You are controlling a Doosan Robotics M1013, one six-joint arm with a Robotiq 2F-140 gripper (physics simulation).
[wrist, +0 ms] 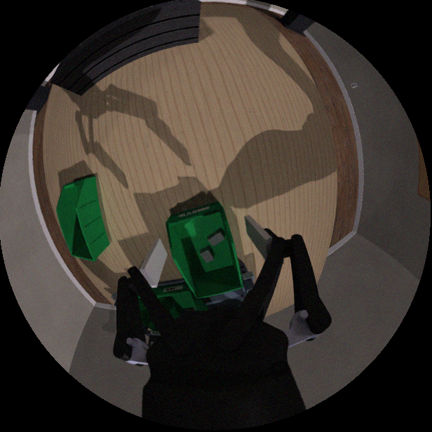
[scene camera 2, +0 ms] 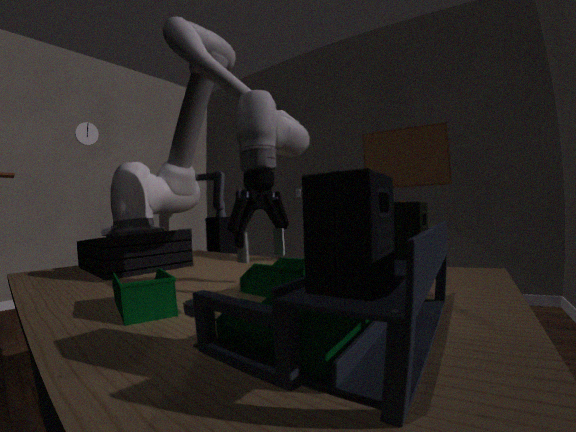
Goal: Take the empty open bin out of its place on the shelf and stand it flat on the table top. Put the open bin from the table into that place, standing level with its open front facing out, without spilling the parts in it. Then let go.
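Frame: origin at the arm's base, x right, y ahead, z up, level; centimetres.
Seen in the pictures: gripper, fingertip midpoint: point(scene camera 2: 262, 258); arm's base, origin of the base link: point(scene camera 2: 134, 234).
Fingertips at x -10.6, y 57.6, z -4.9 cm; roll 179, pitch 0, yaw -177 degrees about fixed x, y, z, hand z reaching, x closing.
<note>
Pixels of each thing's top centre, then the offset from my fingertips to it. "*": a spot on its surface instead. Level surfaces: height alone.
- open bin with parts, surface spot: point(scene camera 2: 267, 280) * dx +5.6, dy +6.5, dz -3.6 cm
- table top, its level: dz -7.6 cm
- shelf, surface spot: point(scene camera 2: 398, 360) * dx +29.0, dy +42.5, dz -1.2 cm
- empty green bin, surface spot: point(scene camera 2: 147, 301) * dx +30.6, dy +0.5, dz -3.9 cm
- large black box, middle of its top: point(scene camera 2: 350, 174) dx +22.2, dy +35.1, dz +14.7 cm
- dark box, middle of its top: point(scene camera 2: 401, 201) dx -0.8, dy +34.1, dz +12.2 cm
The open bin with parts point(scene camera 2: 267, 280) point(wrist: 207, 270), green, stands on the table top point(scene camera 2: 480, 320) point(wrist: 210, 100) in front of the shelf point(scene camera 2: 398, 360) point(wrist: 248, 277). In the wrist view two grey parts lie in it. The empty green bin point(scene camera 2: 147, 301) point(wrist: 82, 220) stands flat on the table, apart from the shelf. My gripper point(scene camera 2: 262, 250) point(wrist: 203, 236) is wide open and empty. It hangs above the bin with parts, which shows between the fingers in the wrist view. The shelf's inside is partly hidden by my gripper and by the bin.
Other green bins point(scene camera 2: 245, 332) point(wrist: 187, 300) sit in the shelf's lower level. A large black box point(scene camera 2: 332, 235) stands on top of the shelf, with another dark box point(scene camera 2: 414, 225) behind it. The arm's dark base block point(scene camera 2: 160, 250) point(wrist: 135, 40) is at the table's far side.
</note>
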